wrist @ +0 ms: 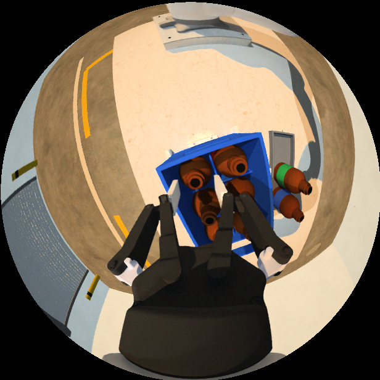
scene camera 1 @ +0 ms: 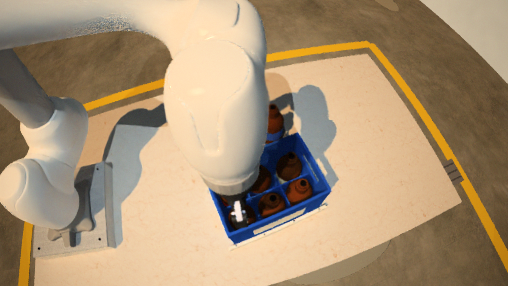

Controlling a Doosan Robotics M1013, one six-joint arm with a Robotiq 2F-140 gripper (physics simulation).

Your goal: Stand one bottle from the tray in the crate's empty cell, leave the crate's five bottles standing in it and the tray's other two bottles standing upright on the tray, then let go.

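Places are measured from the arm's base along level axes (x right, y ahead, z up), in millimetres.
Where they show: arm's base, origin of the base link: point(scene camera 1: 70, 210).
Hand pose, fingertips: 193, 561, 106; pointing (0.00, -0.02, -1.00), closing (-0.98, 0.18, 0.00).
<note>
Each offset is from my fingertips to the top centre of the thing, as dx, dy, dz. "spot": to the spot under its first point. Level surfaces: height alone.
The blue crate @(-45, +83, +5) point(scene camera 1: 312, 200) point(wrist: 265, 167) holds several brown bottles, such as one nearest the fingers point(wrist: 195, 172), one in the near right corner @(spot: +0, +156, -18) point(scene camera 1: 299, 189) and one beside it @(-1, +84, -7) point(scene camera 1: 271, 204); they appear upright, and bottles show in all six of its cells. My gripper point(scene camera 1: 239, 212) point(wrist: 196, 184) is partly open and empty, over the crate's left end in the scene view. A green-banded bottle point(wrist: 292, 179) and a blue-banded bottle @(-258, +188, -10) point(scene camera 1: 274, 121) point(wrist: 288, 204) stand upright at the grey tray point(wrist: 271, 150). The arm hides the green-banded bottle and the tray in the scene view.
The robot's base plate point(scene camera 1: 107, 220) point(wrist: 207, 44) is on the pale table @(dz -170) point(scene camera 1: 390, 150) point(wrist: 150, 90), left of the crate in the scene view. The arm hangs over the crate's back left part. The tray's bottles are close to the crate's far side. Yellow floor lines run around the table.
</note>
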